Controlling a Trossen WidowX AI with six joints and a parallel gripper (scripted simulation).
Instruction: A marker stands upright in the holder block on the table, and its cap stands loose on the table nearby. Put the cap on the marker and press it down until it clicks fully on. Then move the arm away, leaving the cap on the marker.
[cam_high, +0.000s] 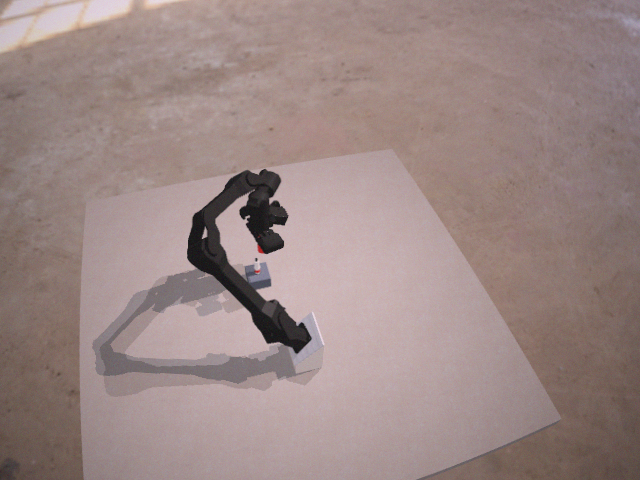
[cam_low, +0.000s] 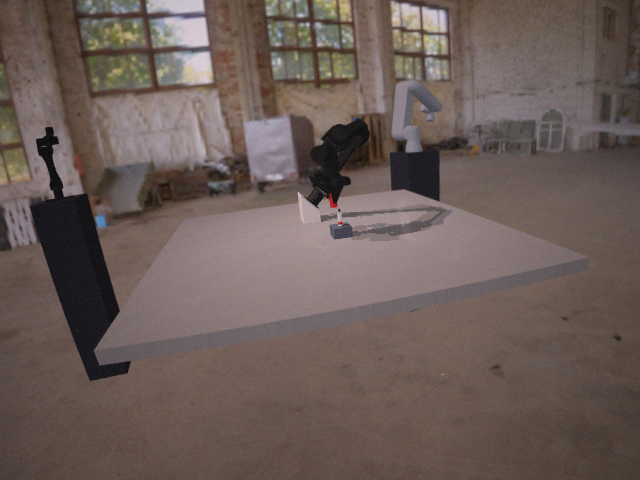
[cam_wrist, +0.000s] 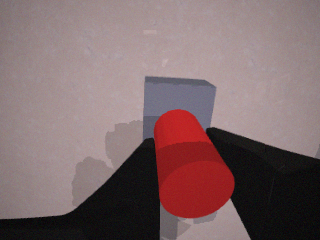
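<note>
Now: the white marker 10 mm behind my gripper tip, 30 mm to the left of it and 50 mm below it. Round my gripper tip: red cap (10 mm above); grey holder block (10 mm behind, 30 mm to the left, 110 mm below).
</note>
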